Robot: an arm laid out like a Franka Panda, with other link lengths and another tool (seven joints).
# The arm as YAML. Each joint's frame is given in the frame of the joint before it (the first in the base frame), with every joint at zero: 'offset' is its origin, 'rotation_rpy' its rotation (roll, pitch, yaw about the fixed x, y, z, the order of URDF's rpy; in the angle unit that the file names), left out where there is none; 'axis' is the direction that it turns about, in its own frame. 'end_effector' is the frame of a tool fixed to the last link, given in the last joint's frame.
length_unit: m
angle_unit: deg
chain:
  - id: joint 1
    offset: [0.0, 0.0, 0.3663]
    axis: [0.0, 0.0, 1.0]
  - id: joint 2
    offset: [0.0, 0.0, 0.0]
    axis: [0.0, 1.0, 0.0]
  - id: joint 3
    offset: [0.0, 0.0, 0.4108]
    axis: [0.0, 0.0, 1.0]
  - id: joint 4
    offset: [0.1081, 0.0, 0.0]
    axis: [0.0, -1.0, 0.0]
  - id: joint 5
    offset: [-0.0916, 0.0, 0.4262]
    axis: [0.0, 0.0, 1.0]
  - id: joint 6
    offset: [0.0, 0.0, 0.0]
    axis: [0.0, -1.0, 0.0]
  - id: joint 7
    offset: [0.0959, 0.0, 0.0]
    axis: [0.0, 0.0, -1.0]
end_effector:
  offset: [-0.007, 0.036, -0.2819]
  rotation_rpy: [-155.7, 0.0, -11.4]
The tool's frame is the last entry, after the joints.
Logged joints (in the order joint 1, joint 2, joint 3, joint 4, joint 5, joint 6, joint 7), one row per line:
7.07 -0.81 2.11 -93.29 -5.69 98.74 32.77
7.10 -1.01 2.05 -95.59 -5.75 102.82 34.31
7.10 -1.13 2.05 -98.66 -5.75 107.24 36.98
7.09 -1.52 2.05 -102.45 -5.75 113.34 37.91
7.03 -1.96 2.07 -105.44 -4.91 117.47 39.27
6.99 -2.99 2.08 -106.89 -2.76 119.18 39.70
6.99 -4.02 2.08 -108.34 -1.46 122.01 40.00
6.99 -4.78 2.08 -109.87 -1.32 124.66 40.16
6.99 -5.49 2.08 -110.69 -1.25 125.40 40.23
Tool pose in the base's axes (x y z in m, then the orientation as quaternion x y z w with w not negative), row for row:
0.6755 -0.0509 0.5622 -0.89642 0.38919 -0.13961 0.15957
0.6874 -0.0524 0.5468 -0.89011 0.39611 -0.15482 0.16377
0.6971 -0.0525 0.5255 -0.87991 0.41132 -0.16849 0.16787
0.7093 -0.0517 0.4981 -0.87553 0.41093 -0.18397 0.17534
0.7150 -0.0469 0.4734 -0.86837 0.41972 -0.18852 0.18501
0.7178 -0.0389 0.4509 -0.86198 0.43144 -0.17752 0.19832
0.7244 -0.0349 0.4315 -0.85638 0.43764 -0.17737 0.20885
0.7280 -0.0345 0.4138 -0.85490 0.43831 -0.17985 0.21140
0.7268 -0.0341 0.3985 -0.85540 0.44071 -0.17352 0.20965
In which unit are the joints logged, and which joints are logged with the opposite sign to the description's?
The joints are logged in degrees. Opposite sign: joint 1, joint 2.
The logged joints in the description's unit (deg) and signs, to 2 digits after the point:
-7.07 0.81 2.11 -93.29 -5.69 98.74 32.77
-7.10 1.01 2.05 -95.59 -5.75 102.82 34.31
-7.10 1.13 2.05 -98.66 -5.75 107.24 36.98
-7.09 1.52 2.05 -102.45 -5.75 113.34 37.91
-7.03 1.96 2.07 -105.44 -4.91 117.47 39.27
-6.99 2.99 2.08 -106.89 -2.76 119.18 39.70
-6.99 4.02 2.08 -108.34 -1.46 122.01 40.00
-6.99 4.78 2.08 -109.87 -1.32 124.66 40.16
-6.99 5.49 2.08 -110.69 -1.25 125.40 40.23

